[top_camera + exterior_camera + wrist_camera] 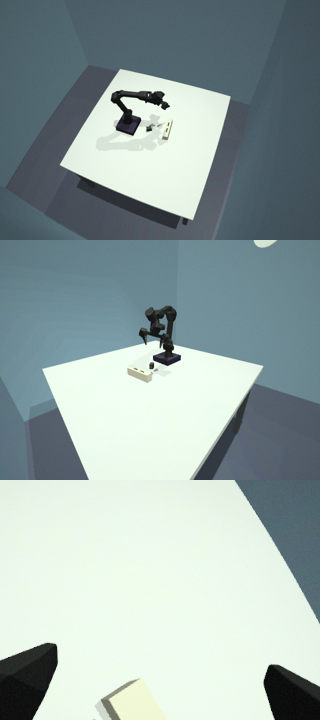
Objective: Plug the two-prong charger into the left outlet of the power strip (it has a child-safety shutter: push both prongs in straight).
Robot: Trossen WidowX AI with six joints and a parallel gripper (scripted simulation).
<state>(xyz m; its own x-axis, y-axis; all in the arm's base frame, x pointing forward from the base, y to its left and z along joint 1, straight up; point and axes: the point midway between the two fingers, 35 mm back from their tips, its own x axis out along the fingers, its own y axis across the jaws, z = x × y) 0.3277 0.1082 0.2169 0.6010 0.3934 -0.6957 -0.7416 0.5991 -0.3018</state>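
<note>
Now: the two-prong charger 22 cm below my gripper tip, 14 cm to the right of it and 13 cm behind it.
</note>
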